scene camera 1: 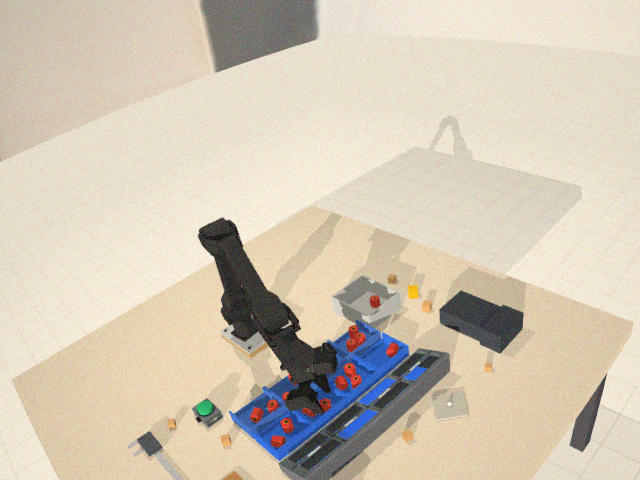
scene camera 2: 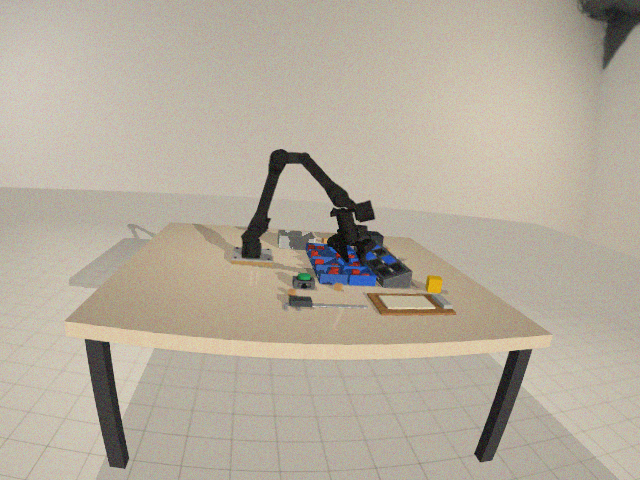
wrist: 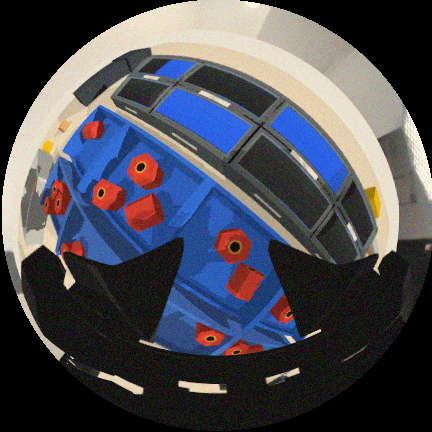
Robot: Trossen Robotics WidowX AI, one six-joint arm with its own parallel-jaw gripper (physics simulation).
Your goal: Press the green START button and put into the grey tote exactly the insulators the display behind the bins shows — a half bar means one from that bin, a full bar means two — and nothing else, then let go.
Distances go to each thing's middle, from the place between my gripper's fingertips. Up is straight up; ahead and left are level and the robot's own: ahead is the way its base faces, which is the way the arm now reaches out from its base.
The display [scene camera 1: 350, 449] lies 110 mm ahead of my hand and 30 mm to the left of it. Also, from my hand: grey tote [scene camera 1: 352, 302]: 350 mm to the left, 160 mm behind; dark box [scene camera 1: 495, 327]: 440 mm to the left, 160 mm ahead; grey plate [scene camera 1: 458, 409]: 240 mm ahead, 160 mm to the left, 20 mm below.
